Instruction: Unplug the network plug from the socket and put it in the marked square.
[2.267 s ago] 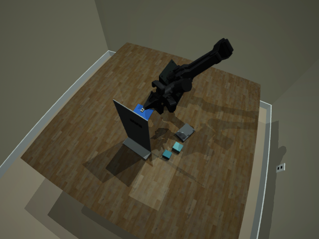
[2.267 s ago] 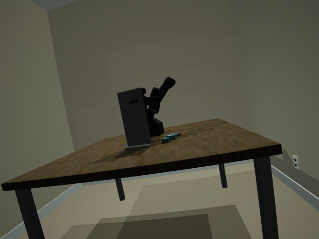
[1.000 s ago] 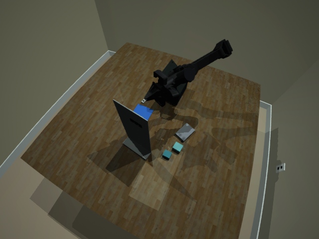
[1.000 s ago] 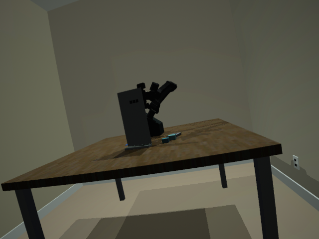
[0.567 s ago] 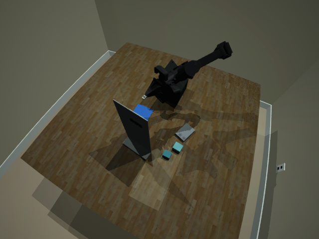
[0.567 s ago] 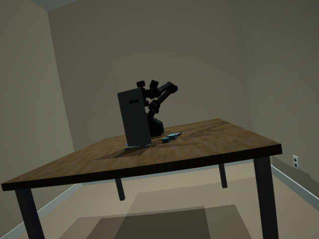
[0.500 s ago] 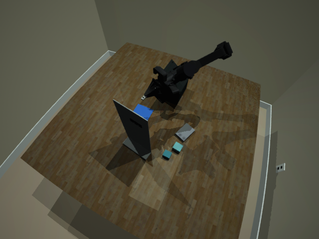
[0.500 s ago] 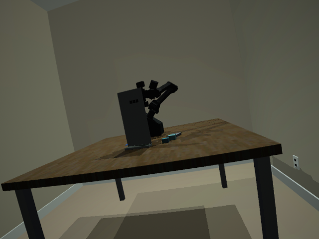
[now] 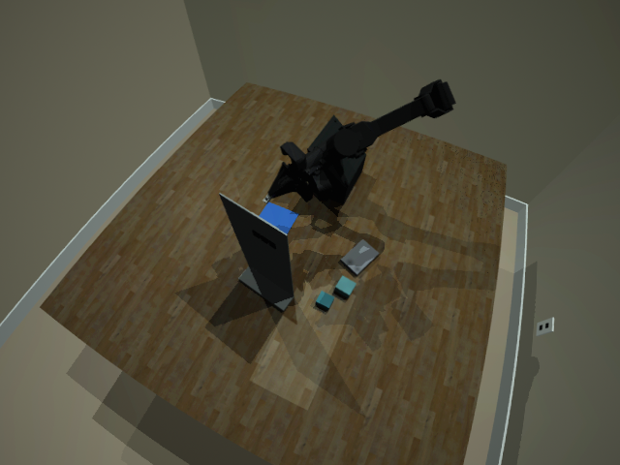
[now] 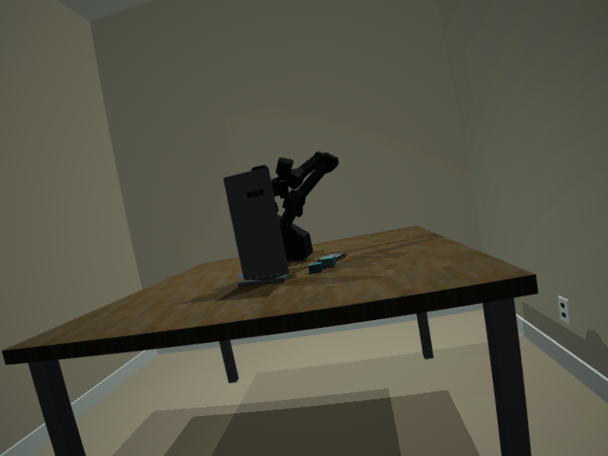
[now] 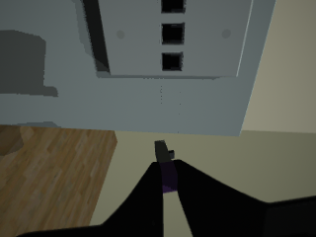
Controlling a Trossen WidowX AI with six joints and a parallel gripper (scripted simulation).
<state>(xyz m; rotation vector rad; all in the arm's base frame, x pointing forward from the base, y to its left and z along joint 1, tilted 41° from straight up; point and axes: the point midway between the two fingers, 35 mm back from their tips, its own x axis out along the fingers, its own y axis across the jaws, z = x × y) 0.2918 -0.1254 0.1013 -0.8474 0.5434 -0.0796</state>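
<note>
My gripper tip is now 29 cm above the blue marked square, 10 cm past it and 6 cm to the left of it. Also, from my gripper tip: upright panel (12 cm below, 11 cm ahead, 3 cm to the left); flat grey tile (29 cm below, 24 cm to the left, 8 cm behind); network plug (right at my gripper tip).
</note>
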